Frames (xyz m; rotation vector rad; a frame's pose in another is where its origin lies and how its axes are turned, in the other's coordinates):
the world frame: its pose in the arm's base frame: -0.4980 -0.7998 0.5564 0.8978 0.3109 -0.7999
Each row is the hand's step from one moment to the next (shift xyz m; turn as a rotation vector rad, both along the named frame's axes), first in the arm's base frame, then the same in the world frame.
Working: the arm's base frame: its pose in the world frame: 0.2547 0.3368 -1.0094 -0.8978 -0.3109 0.7999

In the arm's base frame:
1: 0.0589 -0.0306 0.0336 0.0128 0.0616 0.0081
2: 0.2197 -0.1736 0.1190 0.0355 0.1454 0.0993
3: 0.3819 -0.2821 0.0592 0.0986 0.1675 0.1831
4: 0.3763 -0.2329 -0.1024 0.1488 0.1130 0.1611
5: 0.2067 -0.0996 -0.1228 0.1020 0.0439 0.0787
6: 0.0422 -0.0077 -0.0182 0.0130 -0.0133 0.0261
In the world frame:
1: 0.0362 0.0513 0.0399 -0.0258 0.0365 -0.0450
2: 0.1675 0.1658 0.1924 -0.1016 0.1362 -0.0582
3: 0.3631 0.2106 0.2296 -0.1159 0.2387 -0.0301
4: 0.4246 0.1315 0.0935 -0.0433 0.2428 -0.0040
5: 0.2562 0.0443 -0.0113 0.0042 0.1360 0.0047
6: 0.0424 0.0176 -0.0082 0.0009 0.0197 0.0253

